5 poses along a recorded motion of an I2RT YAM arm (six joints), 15 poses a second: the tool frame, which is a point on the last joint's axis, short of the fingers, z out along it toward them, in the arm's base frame.
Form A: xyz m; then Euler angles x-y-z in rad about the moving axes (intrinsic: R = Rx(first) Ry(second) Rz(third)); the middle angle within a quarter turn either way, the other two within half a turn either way.
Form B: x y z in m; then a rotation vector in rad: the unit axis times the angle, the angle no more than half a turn. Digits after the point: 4 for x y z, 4 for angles.
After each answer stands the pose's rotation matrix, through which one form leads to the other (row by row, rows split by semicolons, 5 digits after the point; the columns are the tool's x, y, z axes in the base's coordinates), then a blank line. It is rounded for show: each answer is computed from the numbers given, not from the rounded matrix.
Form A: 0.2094 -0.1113 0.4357 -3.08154 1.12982 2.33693
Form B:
0.2094 -0.1113 0.4357 -0.7629 1.8920 -0.4498
-0.29594 -0.30757 0.90434; -0.68167 0.73121 0.02562; -0.66914 -0.60887 -0.42605

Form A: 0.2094 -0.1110 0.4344 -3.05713 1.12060 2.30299
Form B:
0.2094 -0.1110 0.4344 -0.7839 1.8920 -0.4439
-0.29089 -0.32362 0.90036; -0.69028 0.72261 0.03671; -0.66249 -0.61082 -0.43359

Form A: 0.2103 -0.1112 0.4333 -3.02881 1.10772 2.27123
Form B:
0.2103 -0.1112 0.4333 -0.8020 1.8954 -0.4310
-0.28792 -0.34153 0.89468; -0.69481 0.71744 0.05027; -0.65905 -0.60716 -0.44386

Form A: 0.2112 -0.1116 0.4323 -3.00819 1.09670 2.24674
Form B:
0.2112 -0.1116 0.4323 -0.8175 1.8982 -0.4214
-0.28562 -0.35615 0.88971; -0.69915 0.71239 0.06072; -0.65545 -0.60469 -0.45248

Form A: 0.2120 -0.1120 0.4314 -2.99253 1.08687 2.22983
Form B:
0.2120 -0.1120 0.4314 -0.8284 1.9019 -0.4122
-0.28490 -0.36783 0.88517; -0.70132 0.70949 0.06910; -0.65344 -0.60110 -0.46010

